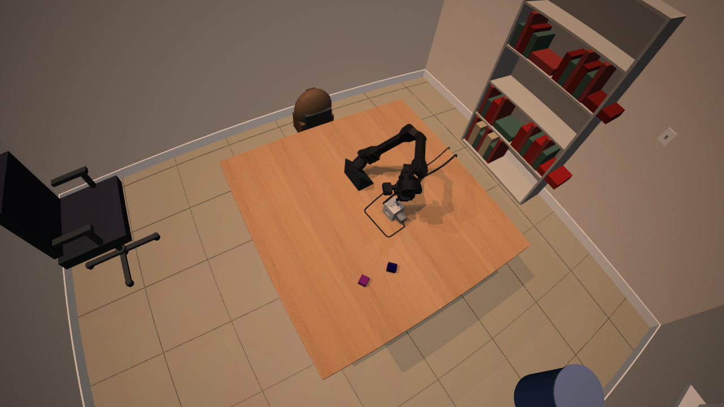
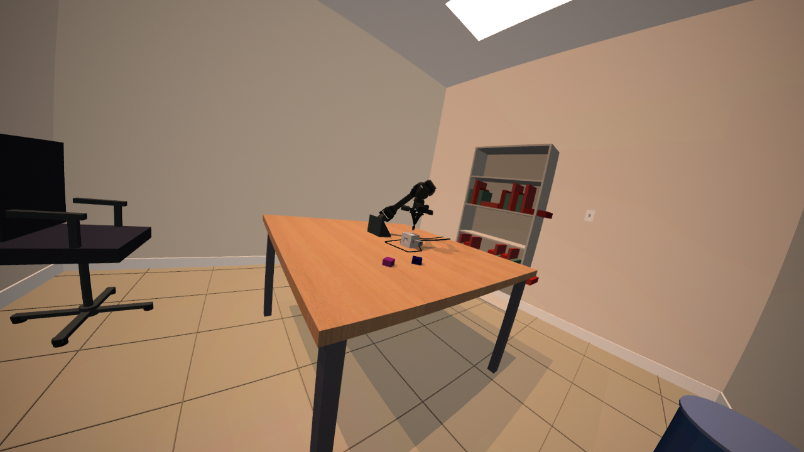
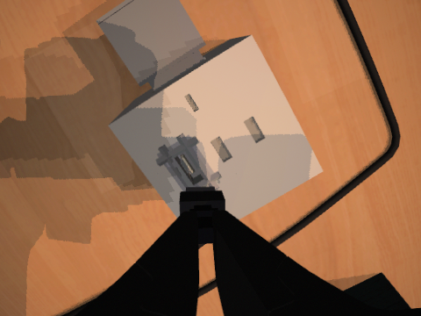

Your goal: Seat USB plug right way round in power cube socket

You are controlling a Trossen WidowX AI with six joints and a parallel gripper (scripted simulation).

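Now: the black USB plug 2 cm below my gripper tip. The rest, counted from my gripper tip: framed USB socket 7 cm below, 1 cm to the left; then dark blue cube 28 cm ahead, 16 cm to the right, 12 cm below; then magenta cube 32 cm to the right, 28 cm ahead, 12 cm below.
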